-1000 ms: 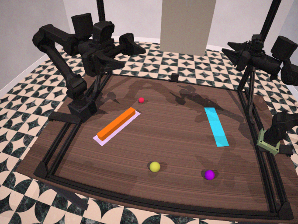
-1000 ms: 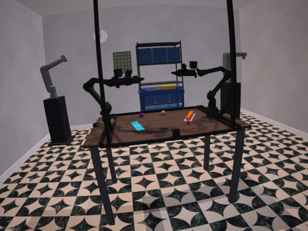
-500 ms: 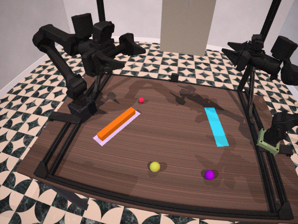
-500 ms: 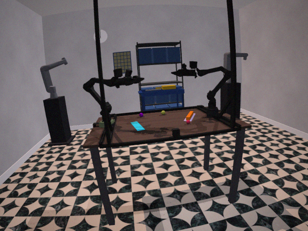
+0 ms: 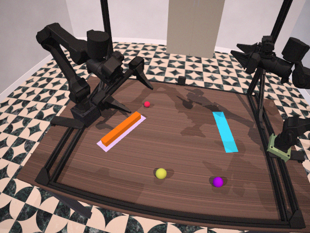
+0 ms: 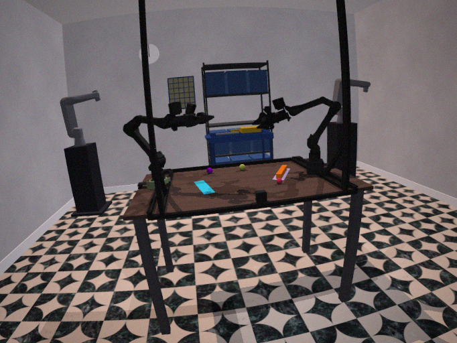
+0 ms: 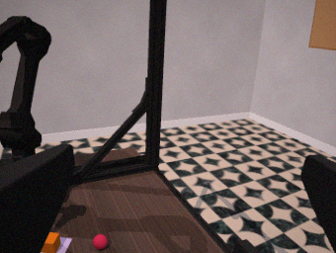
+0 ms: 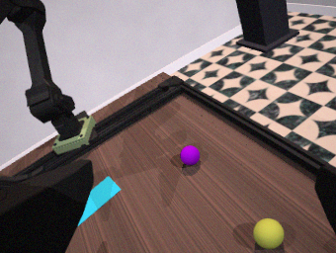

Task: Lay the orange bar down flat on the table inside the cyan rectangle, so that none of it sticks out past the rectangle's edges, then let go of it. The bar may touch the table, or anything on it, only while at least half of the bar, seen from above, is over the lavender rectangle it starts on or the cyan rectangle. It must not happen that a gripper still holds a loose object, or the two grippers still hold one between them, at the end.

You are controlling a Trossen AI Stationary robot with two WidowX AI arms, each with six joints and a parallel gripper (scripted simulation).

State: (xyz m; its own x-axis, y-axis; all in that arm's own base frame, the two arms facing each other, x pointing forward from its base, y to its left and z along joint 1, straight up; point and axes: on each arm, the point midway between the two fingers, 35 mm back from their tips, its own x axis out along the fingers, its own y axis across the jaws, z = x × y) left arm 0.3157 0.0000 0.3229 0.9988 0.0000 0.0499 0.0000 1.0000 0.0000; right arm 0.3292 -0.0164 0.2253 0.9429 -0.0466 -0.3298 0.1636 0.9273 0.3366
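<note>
Right now the orange bar is 90 mm behind my right hand, 100 mm to the right of it and 280 mm below it. The rest, counted from my right hand: yellow ball (90 mm ahead, 110 mm to the left, 280 mm below); then lavender rectangle (90 mm behind, 100 mm to the right, 300 mm below); then red ball (270 mm behind, 30 mm to the right, 280 mm below).
Right now my left hand is 16 cm short of the orange bar, 43 cm to the left of it and 35 cm above it. From my left hand the other things lie so: purple ball (33 cm ahead, 1 cm to the right, 35 cm below); then cyan rectangle (5 cm ahead, 3 cm to the left, 37 cm below); then red ball (2 cm behind, 36 cm to the right, 35 cm below).
</note>
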